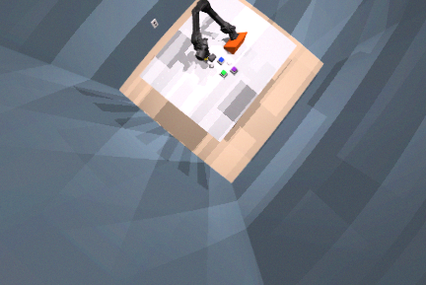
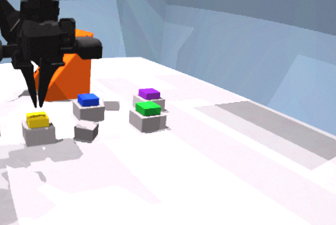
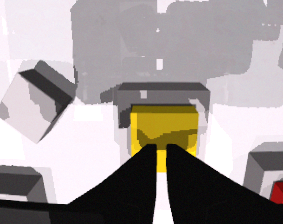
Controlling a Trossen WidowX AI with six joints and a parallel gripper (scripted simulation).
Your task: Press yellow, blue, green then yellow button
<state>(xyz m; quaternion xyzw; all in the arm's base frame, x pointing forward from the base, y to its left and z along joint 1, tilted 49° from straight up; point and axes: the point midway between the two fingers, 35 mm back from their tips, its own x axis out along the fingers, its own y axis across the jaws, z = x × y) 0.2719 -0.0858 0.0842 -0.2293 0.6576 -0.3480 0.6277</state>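
Right now my gripper tip is 2 cm above the yellow button. From my gripper tip the other things lie so: blue button: 6 cm behind, 12 cm to the left, 2 cm below; then small grey block: 2 cm ahead, 8 cm to the left, 4 cm below; then red button: 6 cm behind, 8 cm to the right, 2 cm below.
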